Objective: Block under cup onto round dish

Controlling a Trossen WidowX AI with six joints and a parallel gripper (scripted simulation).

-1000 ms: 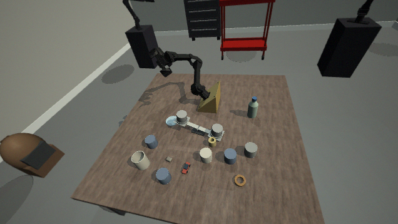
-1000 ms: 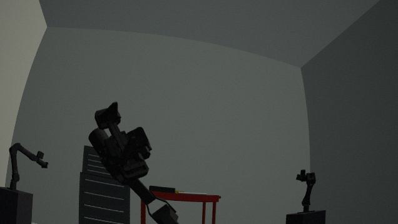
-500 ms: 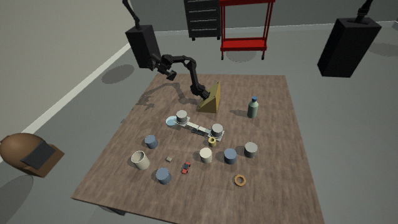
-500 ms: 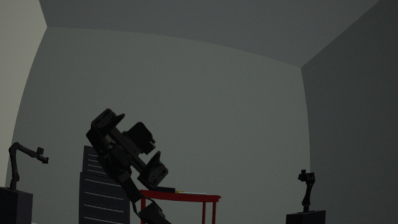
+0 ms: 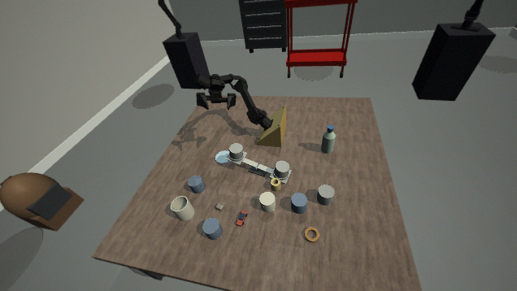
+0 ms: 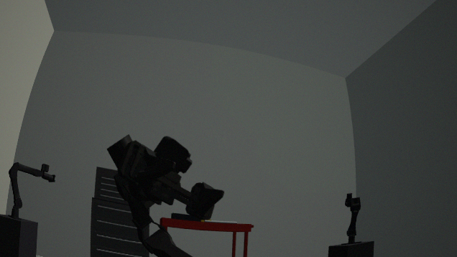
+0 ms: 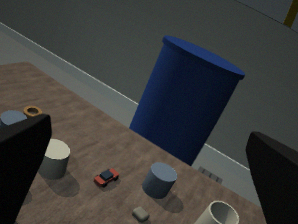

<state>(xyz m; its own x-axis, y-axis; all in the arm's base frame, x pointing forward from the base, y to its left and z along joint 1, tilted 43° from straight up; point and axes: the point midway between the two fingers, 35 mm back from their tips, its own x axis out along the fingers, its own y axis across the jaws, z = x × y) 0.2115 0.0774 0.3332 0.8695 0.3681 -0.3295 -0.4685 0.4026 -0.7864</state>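
My gripper tip is now 31 cm to the right of the grey cup, 31 cm above it and 6 cm short of it. Also, from my gripper tip: pale blue round dish 36 cm below, 7 cm to the right, 2 cm behind; grey block 33 cm below, 29 cm to the left, 6 cm ahead; small balance 34 cm below, 16 cm to the left, 4 cm ahead.
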